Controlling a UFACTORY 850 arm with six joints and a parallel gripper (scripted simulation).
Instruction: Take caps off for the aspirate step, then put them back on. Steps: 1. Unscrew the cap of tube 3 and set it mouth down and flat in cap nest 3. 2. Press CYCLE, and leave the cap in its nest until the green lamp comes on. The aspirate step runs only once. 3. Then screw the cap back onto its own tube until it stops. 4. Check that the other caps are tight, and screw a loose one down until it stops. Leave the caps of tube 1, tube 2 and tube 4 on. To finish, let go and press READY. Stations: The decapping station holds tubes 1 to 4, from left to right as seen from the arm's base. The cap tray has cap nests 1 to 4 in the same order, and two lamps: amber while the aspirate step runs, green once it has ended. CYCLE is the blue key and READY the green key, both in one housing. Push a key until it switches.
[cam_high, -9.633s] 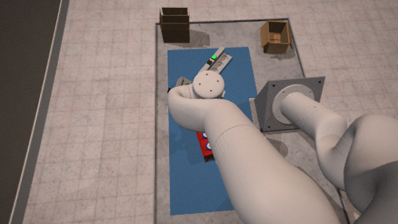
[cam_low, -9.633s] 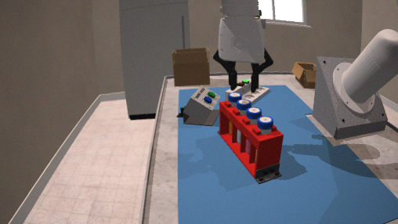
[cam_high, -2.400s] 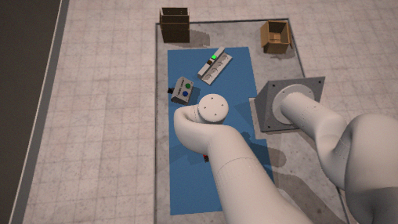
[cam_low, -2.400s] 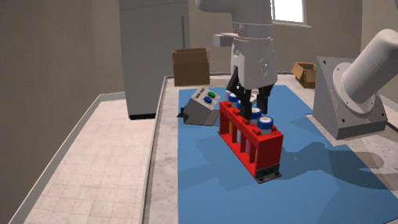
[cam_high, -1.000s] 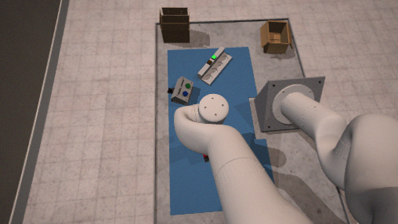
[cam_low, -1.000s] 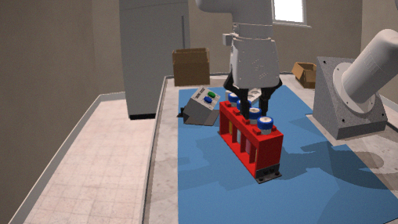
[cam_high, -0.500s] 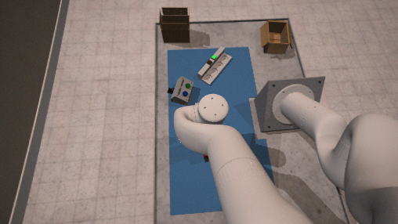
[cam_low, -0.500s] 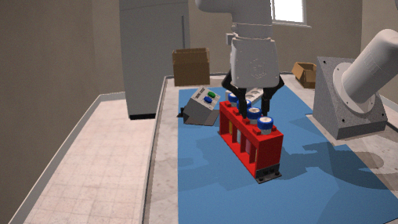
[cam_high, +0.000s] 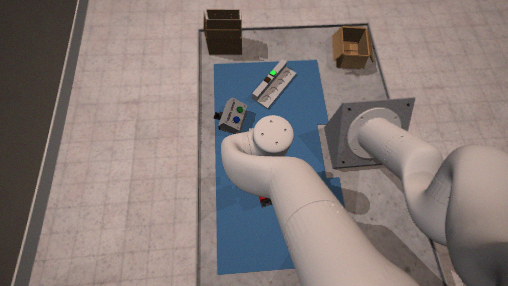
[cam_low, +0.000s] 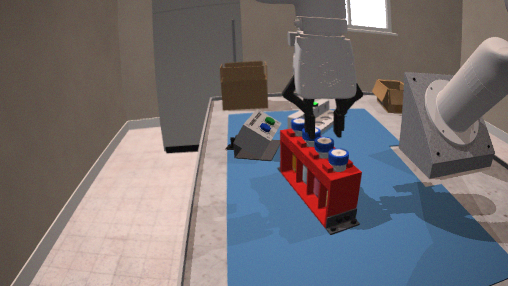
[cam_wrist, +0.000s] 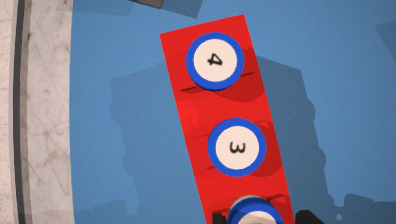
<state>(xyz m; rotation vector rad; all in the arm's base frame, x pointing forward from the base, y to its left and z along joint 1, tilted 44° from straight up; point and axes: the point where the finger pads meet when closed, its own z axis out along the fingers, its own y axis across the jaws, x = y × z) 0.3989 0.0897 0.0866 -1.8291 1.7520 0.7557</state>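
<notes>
The blue cap lies 1 cm ahead of my hand, 5 cm to the right of it and 4 cm below it. Round my hand: blue key (9 cm ahead, 22 cm to the right, 8 cm below); then grey key housing (10 cm ahead, 24 cm to the right, 10 cm below); then cap marked 4 (3 cm ahead, 10 cm to the right, 4 cm below).
</notes>
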